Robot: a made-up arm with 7 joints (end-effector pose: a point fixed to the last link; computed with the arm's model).
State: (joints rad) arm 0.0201 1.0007 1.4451 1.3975 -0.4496 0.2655 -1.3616
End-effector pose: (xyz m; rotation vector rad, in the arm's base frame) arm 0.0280 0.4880 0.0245 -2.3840 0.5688 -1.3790
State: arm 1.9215 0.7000 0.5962 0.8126 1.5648 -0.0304 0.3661
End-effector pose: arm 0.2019 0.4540 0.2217 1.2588 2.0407 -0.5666
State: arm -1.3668 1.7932 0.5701 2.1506 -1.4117 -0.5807 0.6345
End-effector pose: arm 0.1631 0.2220 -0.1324 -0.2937 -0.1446 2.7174
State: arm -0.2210 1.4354 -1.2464 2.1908 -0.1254 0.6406 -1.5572
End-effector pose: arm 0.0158 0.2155 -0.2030 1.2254 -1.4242 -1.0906
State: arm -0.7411 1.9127 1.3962 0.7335 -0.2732 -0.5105 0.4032
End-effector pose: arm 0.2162 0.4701 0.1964 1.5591 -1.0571 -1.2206
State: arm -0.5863 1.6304 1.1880 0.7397 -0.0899 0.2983 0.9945
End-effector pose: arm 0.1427 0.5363 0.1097 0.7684 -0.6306 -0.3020
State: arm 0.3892 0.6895 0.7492 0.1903 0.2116 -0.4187 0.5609
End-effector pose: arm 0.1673 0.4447 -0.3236 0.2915 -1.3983 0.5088
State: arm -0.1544 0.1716 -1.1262 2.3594 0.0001 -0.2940 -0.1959
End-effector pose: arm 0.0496 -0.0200 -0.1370 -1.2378 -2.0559 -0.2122
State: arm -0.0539 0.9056 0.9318 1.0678 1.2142 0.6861 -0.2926
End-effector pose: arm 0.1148 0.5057 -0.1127 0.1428 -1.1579 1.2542
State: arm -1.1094 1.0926 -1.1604 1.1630 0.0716 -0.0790 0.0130
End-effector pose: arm -0.2651 0.3368 -0.2263 -0.5663 0.5419 -1.2099
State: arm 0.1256 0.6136 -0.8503 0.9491 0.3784 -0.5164 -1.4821
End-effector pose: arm 0.1743 0.2234 -0.3916 1.1120 -1.4449 0.3568
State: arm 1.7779 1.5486 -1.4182 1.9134 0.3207 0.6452 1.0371
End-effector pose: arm 0.2077 0.2926 0.0774 0.3449 -0.7427 -1.1811
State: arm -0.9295 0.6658 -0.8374 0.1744 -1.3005 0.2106 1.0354
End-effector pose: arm -0.3109 0.3896 -0.2656 -0.7107 2.2397 -1.5483
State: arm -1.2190 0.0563 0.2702 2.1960 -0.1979 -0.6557 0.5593
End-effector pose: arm -0.0596 0.1644 -0.2142 -0.1503 -1.4136 -0.8296
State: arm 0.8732 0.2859 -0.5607 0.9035 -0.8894 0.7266 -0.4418
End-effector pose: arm 0.4217 0.1303 -0.1530 1.7212 -1.1004 -0.5875
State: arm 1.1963 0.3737 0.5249 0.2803 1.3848 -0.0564 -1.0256
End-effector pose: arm 0.4339 0.3157 -0.1111 -0.4397 -0.3847 2.1345
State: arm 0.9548 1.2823 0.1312 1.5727 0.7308 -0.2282 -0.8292
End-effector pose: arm 0.1708 0.3721 0.1597 0.9100 -2.8170 0.9673
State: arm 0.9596 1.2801 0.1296 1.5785 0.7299 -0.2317 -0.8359
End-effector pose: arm 0.1705 0.3706 0.1602 0.9026 -2.8273 0.9744
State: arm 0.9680 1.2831 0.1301 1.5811 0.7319 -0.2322 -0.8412
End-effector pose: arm 0.1683 0.3702 0.1622 0.9003 -2.8368 0.9856
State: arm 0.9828 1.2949 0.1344 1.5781 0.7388 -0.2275 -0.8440
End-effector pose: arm 0.1626 0.3717 0.1667 -0.9019 2.8292 -0.9986
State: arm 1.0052 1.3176 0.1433 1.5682 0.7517 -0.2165 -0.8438
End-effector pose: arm 0.1524 0.3753 0.1741 -0.9075 2.8001 -1.0136
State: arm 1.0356 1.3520 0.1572 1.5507 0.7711 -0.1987 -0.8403
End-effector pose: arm 0.1369 0.3810 0.1840 -0.9198 2.7603 -1.0360
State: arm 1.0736 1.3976 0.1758 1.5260 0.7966 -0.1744 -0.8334
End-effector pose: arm 0.1156 0.3881 0.1958 -0.9359 2.7102 -1.0657
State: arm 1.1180 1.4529 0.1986 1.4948 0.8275 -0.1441 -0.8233
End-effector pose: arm 0.0884 0.3959 0.2081 -0.9518 2.6511 -1.1028
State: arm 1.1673 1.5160 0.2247 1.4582 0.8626 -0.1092 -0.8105
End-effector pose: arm 0.0557 0.4033 0.2195 -0.9634 2.5850 -1.1458
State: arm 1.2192 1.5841 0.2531 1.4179 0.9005 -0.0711 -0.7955
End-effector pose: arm 0.0187 0.4094 0.2286 -0.9674 2.5154 -1.1923
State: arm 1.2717 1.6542 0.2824 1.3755 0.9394 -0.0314 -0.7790
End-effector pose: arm -0.0209 0.4135 0.2342 -0.9622 2.4458 -1.2394
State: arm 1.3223 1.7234 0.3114 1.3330 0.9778 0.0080 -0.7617
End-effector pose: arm -0.0608 0.4152 0.2359 -0.9482 2.3799 -1.2836
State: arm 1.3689 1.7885 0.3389 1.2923 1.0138 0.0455 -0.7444
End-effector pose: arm -0.0988 0.4147 0.2340 -0.9277 2.3208 -1.3223
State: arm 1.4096 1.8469 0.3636 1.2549 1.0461 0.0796 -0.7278
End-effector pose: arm -0.1326 0.4126 0.2295 -0.9039 2.2709 -1.3540
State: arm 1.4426 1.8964 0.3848 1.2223 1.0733 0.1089 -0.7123
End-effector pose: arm -0.1609 0.4096 0.2236 -0.8809 2.2319 -1.3780
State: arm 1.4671 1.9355 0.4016 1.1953 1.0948 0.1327 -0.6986
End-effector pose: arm -0.1827 0.4066 0.2179 -0.8617 2.2042 -1.3953
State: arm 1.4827 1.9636 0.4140 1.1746 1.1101 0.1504 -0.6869
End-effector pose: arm -0.1979 0.4041 0.2133 -0.8485 2.1874 -1.4065
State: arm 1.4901 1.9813 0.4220 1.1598 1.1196 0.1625 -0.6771
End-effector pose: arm -0.2070 0.4027 0.2106 -0.8421 2.1805 -1.4133
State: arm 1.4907 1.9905 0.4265 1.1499 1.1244 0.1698 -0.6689
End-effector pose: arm -0.2112 0.4024 0.2095 -0.8419 2.1814 -1.4168
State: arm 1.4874 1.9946 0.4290 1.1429 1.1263 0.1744 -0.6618
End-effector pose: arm -0.2126 0.4027 0.2096 -0.8454 2.1865 -1.4187
